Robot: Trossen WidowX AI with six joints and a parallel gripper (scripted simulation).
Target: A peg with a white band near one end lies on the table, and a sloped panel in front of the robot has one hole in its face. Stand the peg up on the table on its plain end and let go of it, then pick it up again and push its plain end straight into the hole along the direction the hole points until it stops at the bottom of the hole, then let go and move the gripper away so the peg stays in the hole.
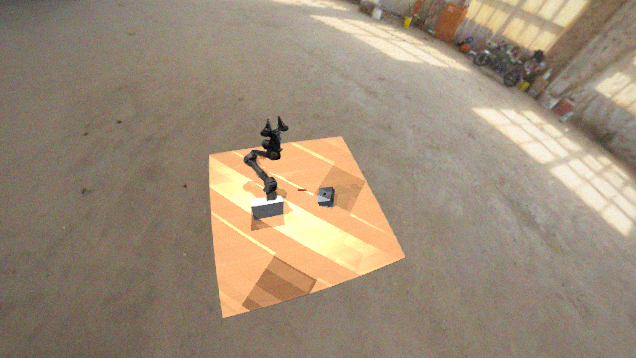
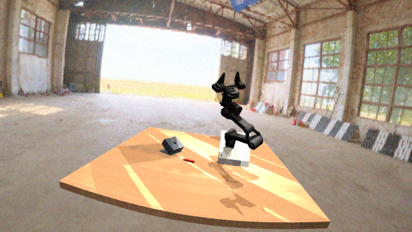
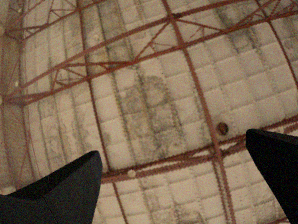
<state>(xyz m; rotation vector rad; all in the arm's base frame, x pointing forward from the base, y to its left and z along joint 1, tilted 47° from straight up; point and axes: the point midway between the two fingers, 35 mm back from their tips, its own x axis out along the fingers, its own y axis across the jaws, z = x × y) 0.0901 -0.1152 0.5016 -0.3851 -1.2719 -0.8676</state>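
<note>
Right now my gripper tip is 240 mm short of the red peg, 160 mm to the left of it and 590 mm above it. Round my gripper tip: grey sloped panel (380 mm ahead, 260 mm to the right, 540 mm below).
</note>
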